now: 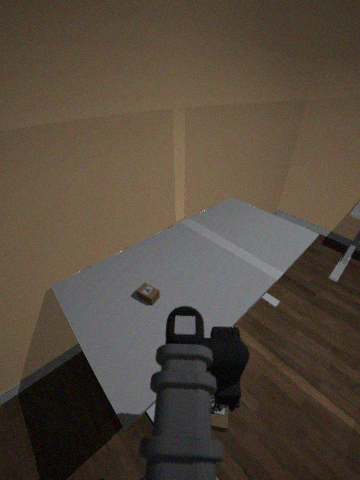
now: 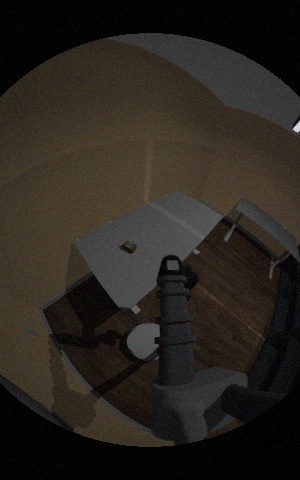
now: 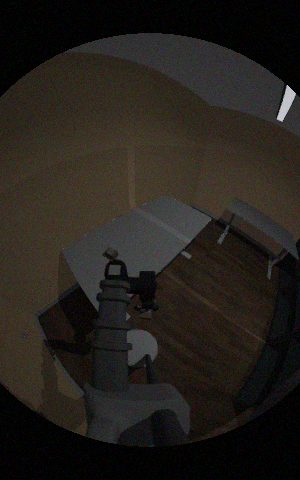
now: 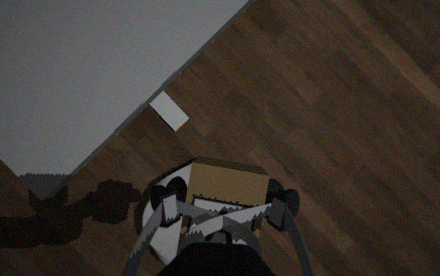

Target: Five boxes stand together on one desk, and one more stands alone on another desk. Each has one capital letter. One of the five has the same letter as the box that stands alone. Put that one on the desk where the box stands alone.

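Places are measured from the robot's base along level axes (x down, y ahead, z right), in millimetres.
Where they show: gripper, fingertip midpoint: (image 1: 215, 404) (image 3: 145, 308) (image 4: 224, 193); robot's base at its link origin: (image 2: 146, 340) (image 3: 137, 346).
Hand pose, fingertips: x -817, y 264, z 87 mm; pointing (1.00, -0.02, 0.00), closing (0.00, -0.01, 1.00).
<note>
Each offset is from my fingertips to the top centre of the thing. Level surfaces: height alone.
My gripper (image 1: 226, 403) (image 3: 146, 306) (image 4: 224, 193) is shut on a tan cardboard box @(dz -2, dx -51, dy -13 mm) (image 1: 220, 420) (image 3: 145, 315) (image 4: 227, 181). The fingers hide much of its white label, so I cannot read its letter here. The lone tan box @(dz -270, dx +74, dy +457 mm) (image 1: 150, 295) (image 2: 129, 246) (image 3: 110, 253) sits on the grey desk @(dx +124 mm) (image 1: 215, 275) (image 2: 165, 225) (image 3: 150, 232) (image 4: 100, 75), toward its left part. Its label looks like an A, but is small and blurred. The held box hangs over the floor, off the desk's near edge. The desk with the group of boxes does not show.
Another grey desk (image 2: 265, 217) (image 3: 260, 217) stands at the right. A tan wall (image 1: 125, 175) runs behind the nearer desk. A white desk foot (image 1: 271, 299) (image 4: 170, 111) sticks out below the near edge. My round white base (image 2: 142, 341) (image 3: 142, 347) is below the arm.
</note>
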